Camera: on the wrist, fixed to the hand. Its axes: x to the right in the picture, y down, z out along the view.
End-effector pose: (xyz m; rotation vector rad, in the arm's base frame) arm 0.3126 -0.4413 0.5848 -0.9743 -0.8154 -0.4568
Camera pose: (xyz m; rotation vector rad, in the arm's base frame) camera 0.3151 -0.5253 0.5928 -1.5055 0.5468 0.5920
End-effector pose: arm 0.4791 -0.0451 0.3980 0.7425 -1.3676 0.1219
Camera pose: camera 0.5625 -0.0435 0.3849 -0.7968 -1.2248 1.1291
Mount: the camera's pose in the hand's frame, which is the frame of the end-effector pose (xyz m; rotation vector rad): 0.0070 -0.0450 -0.0711 -0.3947 0.4019 1.5859
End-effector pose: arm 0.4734 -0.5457 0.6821 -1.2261 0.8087 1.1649
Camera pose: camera 0.5266 -0.6107 0.6735 0.8799 -1.8202 -2.1042
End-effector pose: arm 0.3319 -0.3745 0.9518 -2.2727 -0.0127 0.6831
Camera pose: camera 0.3805 -0.3878 1.0196 2.1031 -1.9024 -0.8381
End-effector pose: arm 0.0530 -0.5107 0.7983 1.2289 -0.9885 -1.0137
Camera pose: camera 0.1203 -0.5021 0.7481 0.0577 -0.9893 0.3039
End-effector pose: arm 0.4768 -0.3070 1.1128 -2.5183 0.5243 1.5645
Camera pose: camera 0.5556 -0.2872 1.1356 1.3021 -1.5087 -0.6615
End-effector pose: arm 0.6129 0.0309 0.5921 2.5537 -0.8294 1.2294
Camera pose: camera 0.5946 0.0932 0.6460 -0.8857 2.6141 -1.3788
